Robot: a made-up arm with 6 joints.
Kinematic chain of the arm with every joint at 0, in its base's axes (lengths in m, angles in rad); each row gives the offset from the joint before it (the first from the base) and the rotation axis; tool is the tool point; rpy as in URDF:
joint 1: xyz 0 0 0.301 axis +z
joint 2: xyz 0 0 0 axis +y
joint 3: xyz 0.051 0 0.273 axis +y
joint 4: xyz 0.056 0 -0.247 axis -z
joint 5: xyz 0 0 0 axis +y
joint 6: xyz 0.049 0 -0.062 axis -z
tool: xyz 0 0 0 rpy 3.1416 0 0
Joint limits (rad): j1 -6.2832..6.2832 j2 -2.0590..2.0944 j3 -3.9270..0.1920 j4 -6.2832..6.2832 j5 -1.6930..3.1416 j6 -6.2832..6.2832
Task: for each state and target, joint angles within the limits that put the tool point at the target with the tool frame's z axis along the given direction. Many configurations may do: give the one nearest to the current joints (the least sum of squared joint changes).
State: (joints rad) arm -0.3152 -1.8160 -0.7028 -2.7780 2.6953 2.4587
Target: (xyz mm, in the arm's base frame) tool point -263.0 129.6 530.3 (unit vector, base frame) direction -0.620 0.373 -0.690
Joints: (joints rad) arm -0.3817 -1.7862 -0.8907 -3.4780 2.7851 2.4587
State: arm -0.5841 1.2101 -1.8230 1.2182 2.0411 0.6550
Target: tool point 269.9 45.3 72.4 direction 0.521 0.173 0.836
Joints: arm -0.0322 1.4377 -0.9888 2.0615 2.9249 0.6550
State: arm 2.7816 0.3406 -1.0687 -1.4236 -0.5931 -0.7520
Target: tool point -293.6 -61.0 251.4 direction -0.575 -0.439 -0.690
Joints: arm 3.2045 0.5454 -0.5025 -0.5675 -0.8450 -0.7520
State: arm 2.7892 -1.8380 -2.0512 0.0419 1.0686 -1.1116
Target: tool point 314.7 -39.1 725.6 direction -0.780 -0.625 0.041
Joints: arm 3.1563 -1.1706 -2.2619 0.6741 1.7589 -1.1116
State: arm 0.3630 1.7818 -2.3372 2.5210 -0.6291 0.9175
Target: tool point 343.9 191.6 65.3 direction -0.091 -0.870 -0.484
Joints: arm 0.6162 1.6695 -2.3003 2.4229 -1.5202 0.9175
